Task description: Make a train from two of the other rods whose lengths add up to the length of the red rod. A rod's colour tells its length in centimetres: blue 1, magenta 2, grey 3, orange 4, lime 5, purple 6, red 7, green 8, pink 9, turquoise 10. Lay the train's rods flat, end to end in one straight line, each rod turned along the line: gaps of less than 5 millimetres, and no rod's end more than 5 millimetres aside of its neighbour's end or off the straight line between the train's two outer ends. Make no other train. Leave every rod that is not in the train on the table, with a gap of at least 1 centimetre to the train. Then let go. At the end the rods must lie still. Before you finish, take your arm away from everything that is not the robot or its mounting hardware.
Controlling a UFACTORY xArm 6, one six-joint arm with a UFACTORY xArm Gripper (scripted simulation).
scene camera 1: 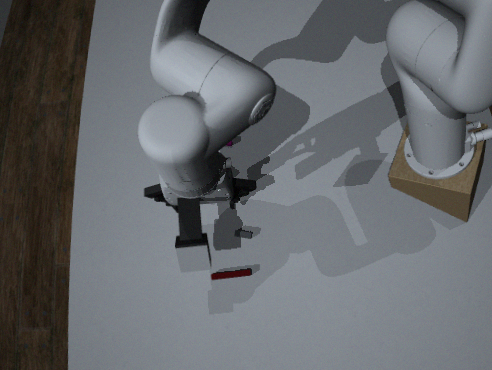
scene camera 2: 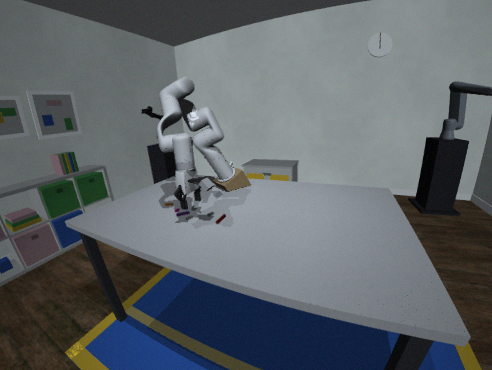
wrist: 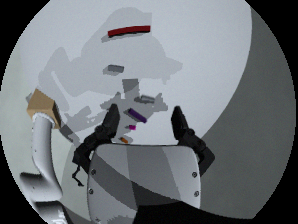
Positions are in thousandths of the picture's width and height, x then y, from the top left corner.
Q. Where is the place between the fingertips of my gripper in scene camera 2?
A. At 389, 553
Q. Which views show my gripper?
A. Scene camera 1, scene camera 2 and the wrist view: all of them.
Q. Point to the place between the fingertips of my gripper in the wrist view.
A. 488, 498
